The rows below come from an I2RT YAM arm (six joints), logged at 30 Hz.
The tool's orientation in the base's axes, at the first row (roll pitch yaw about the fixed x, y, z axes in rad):
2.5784, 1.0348, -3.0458
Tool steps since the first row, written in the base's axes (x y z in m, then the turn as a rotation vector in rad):
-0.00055, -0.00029, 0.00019, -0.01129, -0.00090, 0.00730
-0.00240, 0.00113, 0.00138, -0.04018, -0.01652, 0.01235
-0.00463, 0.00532, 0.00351, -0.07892, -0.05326, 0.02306
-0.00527, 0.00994, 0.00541, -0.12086, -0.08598, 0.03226
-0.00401, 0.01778, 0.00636, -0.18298, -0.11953, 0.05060
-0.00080, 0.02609, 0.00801, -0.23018, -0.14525, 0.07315
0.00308, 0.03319, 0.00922, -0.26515, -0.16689, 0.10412
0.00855, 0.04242, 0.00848, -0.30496, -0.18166, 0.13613
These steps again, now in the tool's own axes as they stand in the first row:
0.00013, 0.00012, -0.00063, -0.00049, 0.00734, -0.01129
-0.00002, 0.00257, -0.00153, 0.01061, 0.01180, -0.04229
-0.00092, 0.00769, -0.00143, 0.02289, 0.00624, -0.09505
-0.00246, 0.01224, 0.00009, 0.03790, 0.00520, -0.14689
-0.00430, 0.01808, 0.00524, 0.05535, 0.01684, -0.21675
-0.00775, 0.02343, 0.01168, 0.06122, 0.02786, -0.27369
-0.01111, 0.02734, 0.01804, 0.05342, 0.03784, -0.32359
-0.01371, 0.03156, 0.02758, 0.04686, 0.05620, -0.37307

